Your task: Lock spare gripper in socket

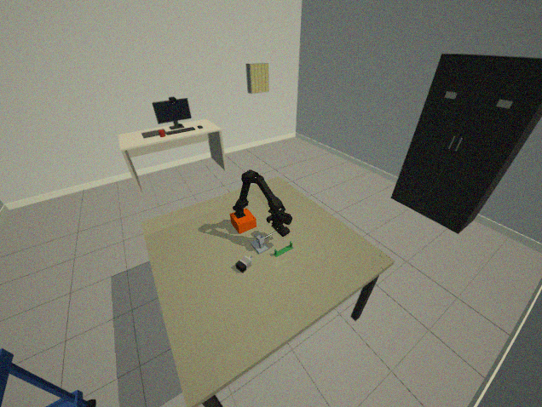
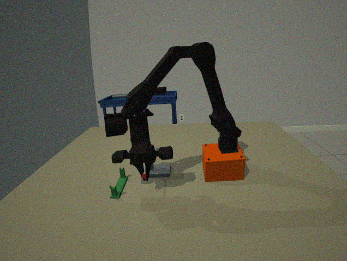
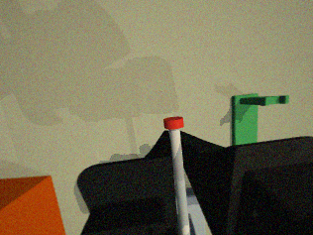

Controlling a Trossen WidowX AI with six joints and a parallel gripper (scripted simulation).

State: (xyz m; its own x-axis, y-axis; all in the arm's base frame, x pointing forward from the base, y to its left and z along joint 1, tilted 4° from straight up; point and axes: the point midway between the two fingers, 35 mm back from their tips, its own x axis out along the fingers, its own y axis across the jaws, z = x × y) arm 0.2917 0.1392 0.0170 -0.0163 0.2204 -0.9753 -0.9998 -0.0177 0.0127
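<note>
Now: the green cradle 110 mm ahead of my gripper tip, 40 mm to the right of it and 30 mm below it. Round my gripper tip: socket (10 mm behind, 150 mm to the right); then spare gripper (70 mm ahead, 300 mm to the right, 30 mm below).
</note>
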